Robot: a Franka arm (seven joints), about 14 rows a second.
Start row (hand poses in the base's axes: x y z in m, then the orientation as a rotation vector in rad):
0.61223 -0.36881 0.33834 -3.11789 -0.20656 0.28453
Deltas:
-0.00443 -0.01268 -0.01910 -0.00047 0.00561 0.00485
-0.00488 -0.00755 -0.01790 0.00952 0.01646 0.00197
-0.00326 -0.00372 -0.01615 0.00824 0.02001 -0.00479
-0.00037 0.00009 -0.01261 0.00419 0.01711 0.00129
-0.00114 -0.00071 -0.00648 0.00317 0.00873 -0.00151
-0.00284 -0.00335 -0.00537 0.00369 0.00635 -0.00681
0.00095 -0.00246 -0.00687 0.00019 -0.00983 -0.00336
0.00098 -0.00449 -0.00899 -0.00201 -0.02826 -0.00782
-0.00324 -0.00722 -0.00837 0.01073 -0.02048 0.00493
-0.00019 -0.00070 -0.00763 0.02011 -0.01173 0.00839
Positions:
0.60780 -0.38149 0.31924 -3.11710 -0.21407 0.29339
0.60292 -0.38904 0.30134 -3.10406 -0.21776 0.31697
0.59966 -0.39276 0.28519 -3.09131 -0.21073 0.34596
0.59929 -0.39267 0.27258 -3.08300 -0.21278 0.37137
0.59815 -0.39338 0.26610 -3.07765 -0.21058 0.38398
0.59531 -0.39673 0.26073 -3.07227 -0.20033 0.39258
0.59626 -0.39919 0.25386 -3.07451 -0.19549 0.37736
0.59724 -0.40368 0.24487 -3.08306 -0.18406 0.33414
0.59400 -0.41090 0.23650 -3.07695 -0.19346 0.30086
0.59381 -0.41160 0.22887 -3.05943 -0.20858 0.27953

